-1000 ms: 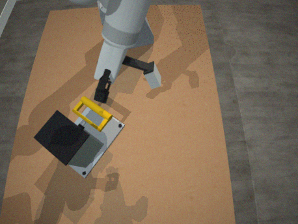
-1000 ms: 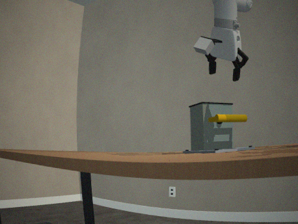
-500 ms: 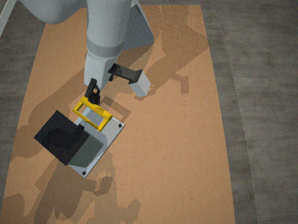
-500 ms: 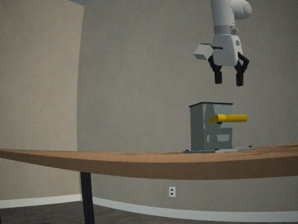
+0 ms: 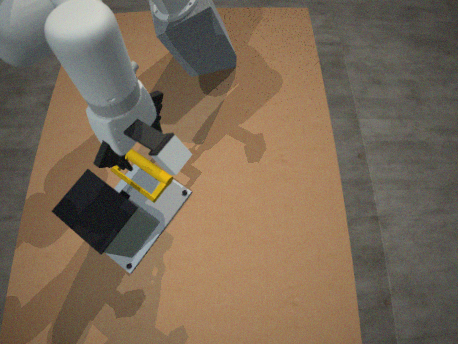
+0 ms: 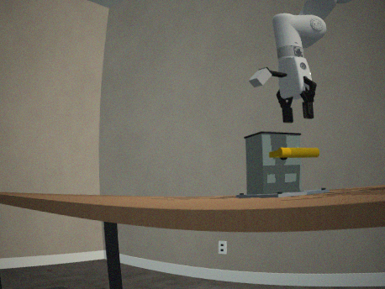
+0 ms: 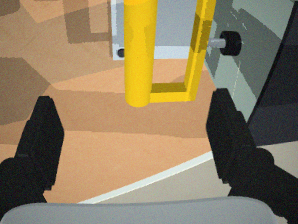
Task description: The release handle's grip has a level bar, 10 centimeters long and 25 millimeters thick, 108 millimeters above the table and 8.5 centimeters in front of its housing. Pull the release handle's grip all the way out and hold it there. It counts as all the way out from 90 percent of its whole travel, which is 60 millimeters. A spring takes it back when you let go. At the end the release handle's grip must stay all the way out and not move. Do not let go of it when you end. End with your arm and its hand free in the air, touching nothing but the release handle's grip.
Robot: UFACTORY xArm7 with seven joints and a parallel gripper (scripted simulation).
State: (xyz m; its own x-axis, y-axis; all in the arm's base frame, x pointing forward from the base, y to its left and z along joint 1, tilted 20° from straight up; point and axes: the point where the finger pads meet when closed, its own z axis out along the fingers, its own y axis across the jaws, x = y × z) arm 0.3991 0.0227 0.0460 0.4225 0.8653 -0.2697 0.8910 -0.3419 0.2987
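The grey baseplate is 190 mm below my hand, 90 mm ahead of it and 50 mm to the right of it.
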